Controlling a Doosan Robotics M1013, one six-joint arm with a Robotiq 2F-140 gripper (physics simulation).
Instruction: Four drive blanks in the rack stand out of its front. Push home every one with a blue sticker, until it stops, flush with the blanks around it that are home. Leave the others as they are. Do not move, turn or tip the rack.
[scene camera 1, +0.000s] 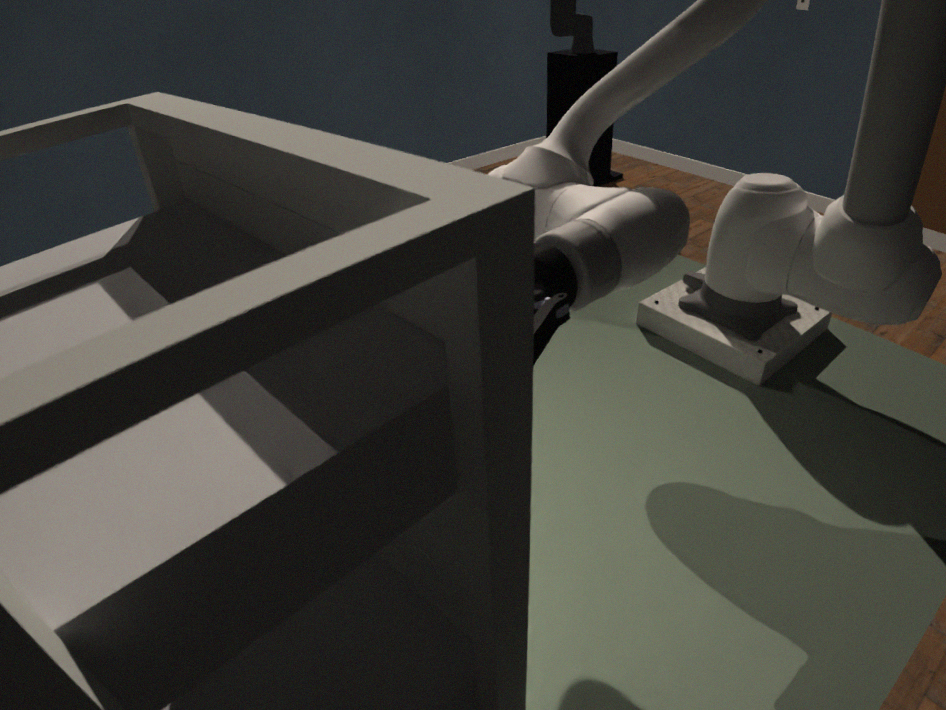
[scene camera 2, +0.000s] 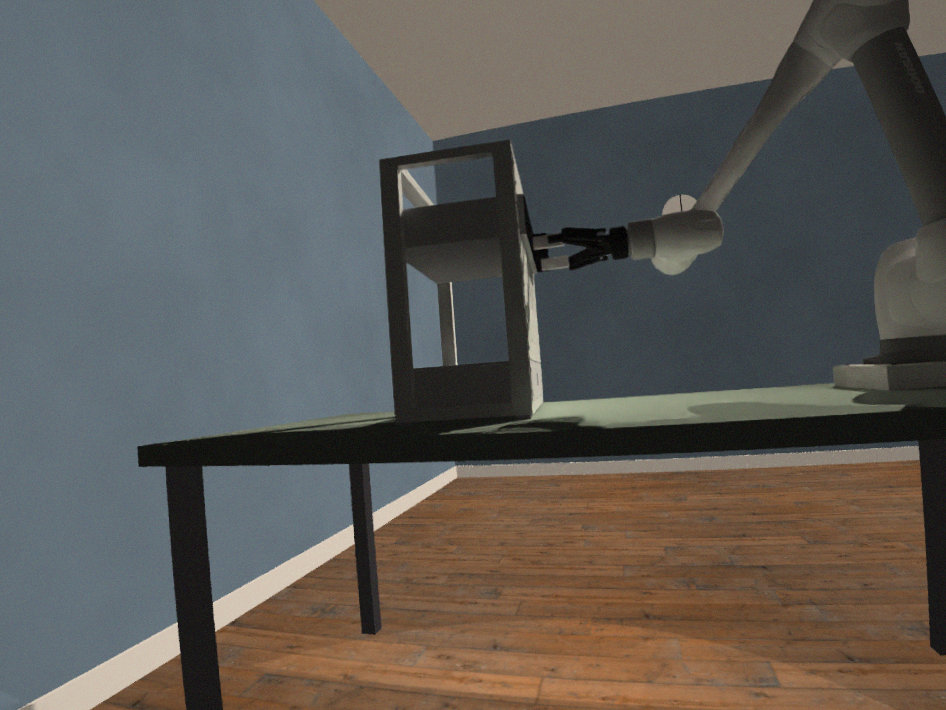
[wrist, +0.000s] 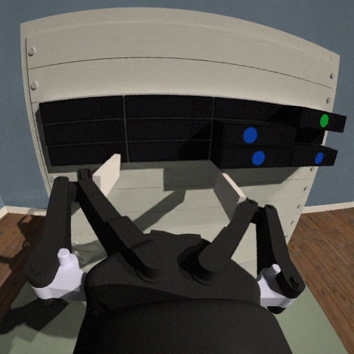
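The grey rack stands upright on the table. In the wrist view three rows of black blanks cross its front. Four stand out at the right: one with a blue sticker in the middle row, one with a blue sticker right below it, one with a green sticker at the far right in the top row, and one with a blue sticker at the far right in the bottom row. My gripper is open and empty before the rack front, left of the protruding blanks. The rack hides its fingertips in scene camera 1.
The green table top carries the rack and the arm's pale base plate. A black pedestal stands on the floor behind the arm. Blue walls are behind the rack.
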